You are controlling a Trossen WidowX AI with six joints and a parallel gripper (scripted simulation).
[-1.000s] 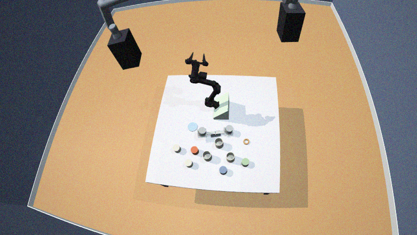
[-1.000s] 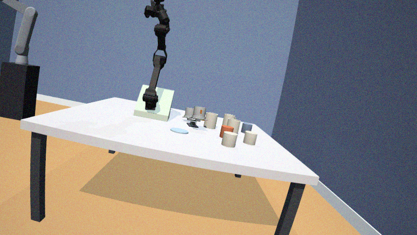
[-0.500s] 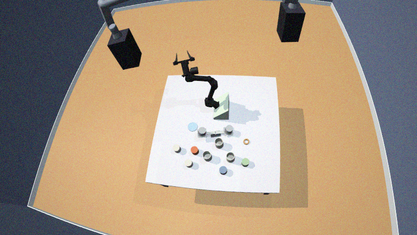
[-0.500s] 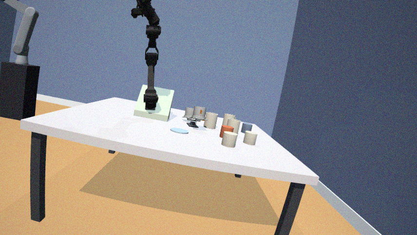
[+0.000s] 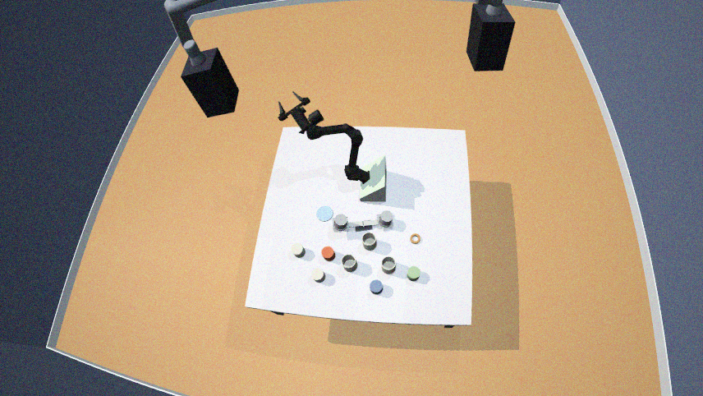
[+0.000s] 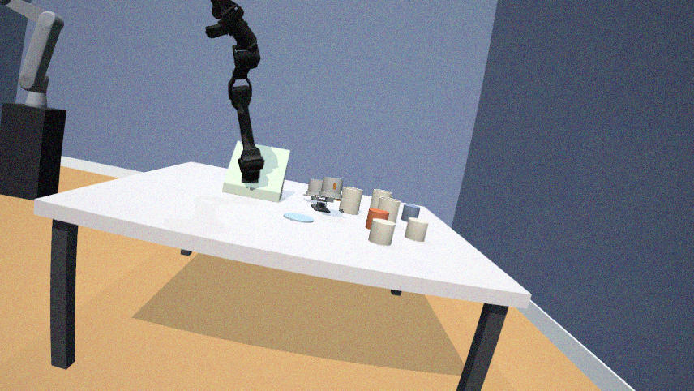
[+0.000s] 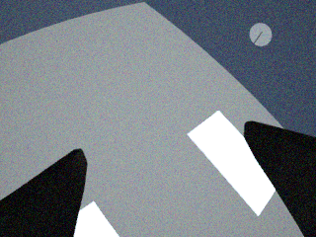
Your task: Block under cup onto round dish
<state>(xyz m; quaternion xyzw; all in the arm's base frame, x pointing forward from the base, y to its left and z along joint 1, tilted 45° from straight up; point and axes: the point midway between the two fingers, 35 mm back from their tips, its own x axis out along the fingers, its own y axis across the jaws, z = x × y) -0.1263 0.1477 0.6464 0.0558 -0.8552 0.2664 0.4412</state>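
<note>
The grey cup is 58 cm below my gripper tip, 49 cm ahead of it and 47 cm to the left of it. From my gripper tip the other things lie so: teal block (60 cm below, 49 cm ahead, 45 cm to the left); then orange cylinder (68 cm ahead, 60 cm below, 10 cm to the left); then pale blue dish (64 cm below, 40 cm ahead, 9 cm to the left).
</note>
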